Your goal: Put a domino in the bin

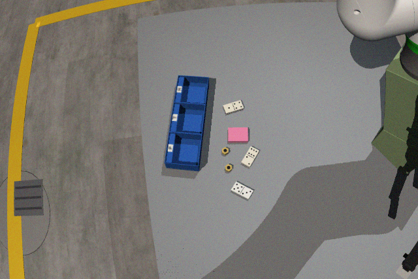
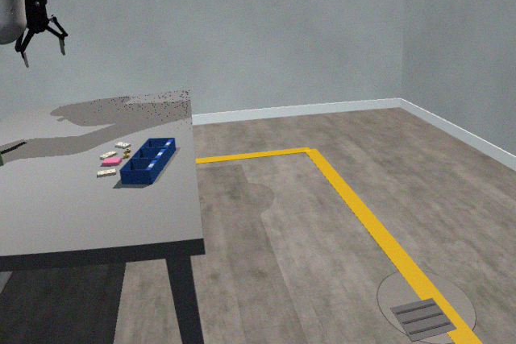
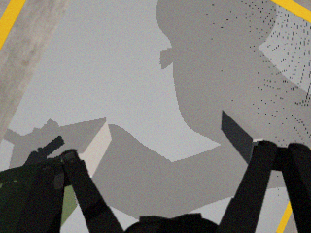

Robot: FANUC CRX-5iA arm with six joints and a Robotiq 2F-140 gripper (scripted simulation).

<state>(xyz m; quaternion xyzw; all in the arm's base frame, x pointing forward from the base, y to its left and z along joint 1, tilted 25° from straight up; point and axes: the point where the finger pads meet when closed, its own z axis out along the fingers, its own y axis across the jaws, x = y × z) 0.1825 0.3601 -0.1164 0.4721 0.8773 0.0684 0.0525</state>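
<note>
Right now my hand is 390 mm short of the blue three-part bin strip, 490 mm to the left of it and 280 mm above it. Round my hand: pink block: 270 mm ahead, 430 mm to the right, 290 mm below; then white domino: 250 mm ahead, 370 mm to the right, 290 mm below.
</note>
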